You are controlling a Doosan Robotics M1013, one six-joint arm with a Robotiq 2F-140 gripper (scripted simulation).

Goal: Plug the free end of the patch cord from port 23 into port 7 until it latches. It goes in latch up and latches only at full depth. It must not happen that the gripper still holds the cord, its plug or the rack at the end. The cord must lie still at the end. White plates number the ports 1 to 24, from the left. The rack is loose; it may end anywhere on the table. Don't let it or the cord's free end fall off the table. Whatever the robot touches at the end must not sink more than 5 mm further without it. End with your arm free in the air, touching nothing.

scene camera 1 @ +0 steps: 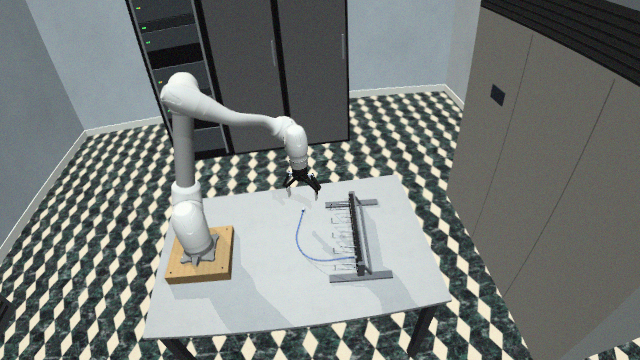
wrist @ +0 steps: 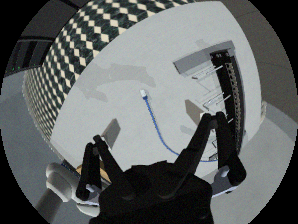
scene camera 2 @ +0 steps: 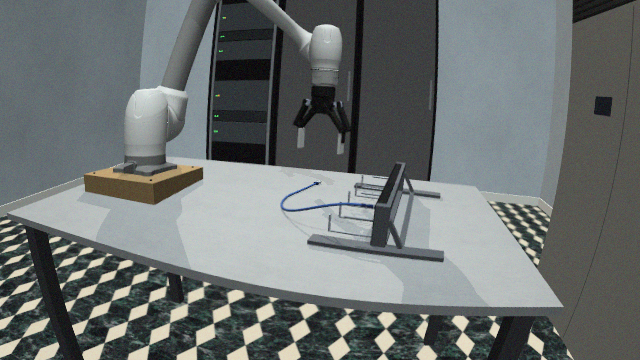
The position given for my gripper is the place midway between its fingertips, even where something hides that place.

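Note:
Scene camera 2 shows my gripper (scene camera 2: 319,150). The wrist view shows the gripper (wrist: 150,115) as well.

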